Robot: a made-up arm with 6 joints. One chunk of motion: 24 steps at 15 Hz.
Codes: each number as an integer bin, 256 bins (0 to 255) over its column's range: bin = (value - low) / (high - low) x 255, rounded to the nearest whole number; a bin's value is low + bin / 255 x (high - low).
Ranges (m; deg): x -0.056..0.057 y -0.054..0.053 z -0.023..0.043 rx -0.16..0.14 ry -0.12..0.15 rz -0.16..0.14
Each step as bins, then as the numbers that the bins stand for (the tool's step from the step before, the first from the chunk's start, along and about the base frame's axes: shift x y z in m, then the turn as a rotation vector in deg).
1 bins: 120 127 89 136 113 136
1 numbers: -0.00282 -0.00071 0.00004 0.000 0.000 0.000
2 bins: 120 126 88 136 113 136
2 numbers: -0.00282 -0.00113 -0.00022 0.000 0.000 0.000
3 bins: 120 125 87 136 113 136
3 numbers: -0.00282 -0.00155 -0.00048 0.000 0.000 0.000
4 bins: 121 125 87 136 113 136
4 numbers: -0.00238 -0.00155 -0.00048 0.000 0.000 0.000
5 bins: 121 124 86 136 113 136
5 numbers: -0.00238 -0.00197 -0.00074 0.000 0.000 0.000
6 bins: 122 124 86 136 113 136
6 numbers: -0.00194 -0.00197 -0.00074 0.000 0.000 0.000
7 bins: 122 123 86 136 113 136
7 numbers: -0.00194 -0.00239 -0.00074 0.000 0.000 0.000
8 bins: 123 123 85 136 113 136
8 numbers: -0.00149 -0.00239 -0.00100 0.000 0.000 0.000
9 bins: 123 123 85 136 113 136
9 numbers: -0.00149 -0.00239 -0.00100 0.000 0.000 0.000
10 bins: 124 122 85 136 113 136
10 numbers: -0.00105 -0.00281 -0.00100 0.000 0.000 0.000
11 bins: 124 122 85 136 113 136
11 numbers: -0.00105 -0.00281 -0.00100 0.000 0.000 0.000
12 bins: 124 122 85 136 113 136
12 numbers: -0.00105 -0.00281 -0.00100 0.000 0.000 0.000
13 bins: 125 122 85 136 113 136
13 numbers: -0.00061 -0.00281 -0.00100 0.000 0.000 0.000
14 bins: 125 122 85 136 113 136
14 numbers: -0.00061 -0.00281 -0.00100 0.000 0.000 0.000
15 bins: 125 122 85 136 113 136
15 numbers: -0.00061 -0.00281 -0.00100 0.000 0.000 0.000
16 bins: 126 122 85 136 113 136
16 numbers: -0.00016 -0.00281 -0.00100 0.000 0.000 0.000
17 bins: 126 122 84 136 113 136
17 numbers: -0.00016 -0.00281 -0.00126 0.000 0.000 0.000
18 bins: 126 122 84 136 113 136
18 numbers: -0.00016 -0.00281 -0.00126 0.000 0.000 0.000
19 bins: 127 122 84 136 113 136
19 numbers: 0.00028 -0.00281 -0.00126 0.000 0.000 0.000
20 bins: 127 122 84 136 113 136
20 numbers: 0.00028 -0.00281 -0.00126 0.000 0.000 0.000
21 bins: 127 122 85 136 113 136
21 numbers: 0.00028 -0.00281 -0.00100 0.000 0.000 0.000
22 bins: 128 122 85 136 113 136
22 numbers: 0.00072 -0.00281 -0.00100 0.000 0.000 0.000
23 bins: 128 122 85 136 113 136
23 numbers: 0.00072 -0.00281 -0.00100 0.000 0.000 0.000
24 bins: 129 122 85 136 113 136
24 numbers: 0.00116 -0.00281 -0.00100 0.000 0.000 0.000
